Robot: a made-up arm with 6 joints. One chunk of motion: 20 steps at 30 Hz.
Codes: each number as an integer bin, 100 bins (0 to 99) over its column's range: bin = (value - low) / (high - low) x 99, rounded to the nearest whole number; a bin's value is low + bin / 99 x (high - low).
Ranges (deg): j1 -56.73..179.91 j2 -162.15..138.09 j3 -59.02..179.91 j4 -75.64..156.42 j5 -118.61..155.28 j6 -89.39..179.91
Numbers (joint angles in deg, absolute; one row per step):
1: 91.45 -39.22 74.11 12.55 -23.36 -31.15
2: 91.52 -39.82 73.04 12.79 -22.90 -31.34
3: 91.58 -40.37 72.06 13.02 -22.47 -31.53
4: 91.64 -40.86 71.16 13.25 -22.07 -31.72
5: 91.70 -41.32 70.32 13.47 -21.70 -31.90
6: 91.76 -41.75 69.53 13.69 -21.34 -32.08
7: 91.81 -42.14 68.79 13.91 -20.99 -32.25
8: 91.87 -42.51 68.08 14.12 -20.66 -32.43
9: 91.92 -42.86 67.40 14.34 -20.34 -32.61
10: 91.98 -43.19 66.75 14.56 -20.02 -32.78
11: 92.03 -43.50 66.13 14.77 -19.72 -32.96
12: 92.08 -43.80 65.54 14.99 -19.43 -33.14
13: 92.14 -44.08 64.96 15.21 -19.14 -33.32
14: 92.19 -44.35 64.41 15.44 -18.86 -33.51
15: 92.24 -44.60 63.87 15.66 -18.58 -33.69
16: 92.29 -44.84 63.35 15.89 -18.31 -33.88
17: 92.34 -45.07 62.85 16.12 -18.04 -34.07
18: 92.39 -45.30 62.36 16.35 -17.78 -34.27
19: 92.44 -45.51 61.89 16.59 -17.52 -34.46
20: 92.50 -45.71 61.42 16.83 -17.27 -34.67
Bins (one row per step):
1: 62 41 55 38 34 21
2: 62 40 55 38 35 21
3: 62 40 54 38 35 21
4: 62 40 54 38 35 21
5: 62 40 54 38 35 21
6: 62 40 53 38 35 21
7: 62 40 53 38 35 21
8: 62 39 53 38 35 21
9: 62 39 52 38 36 21
10: 62 39 52 38 36 21
11: 62 39 52 39 36 21
12: 62 39 52 39 36 21
13: 62 39 51 39 36 21
14: 62 39 51 39 36 21
15: 62 39 51 39 36 20
16: 62 39 51 39 36 20
17: 62 39 50 39 36 20
18: 62 39 50 39 36 20
19: 62 38 50 39 37 20
20: 62 38 50 39 37 20

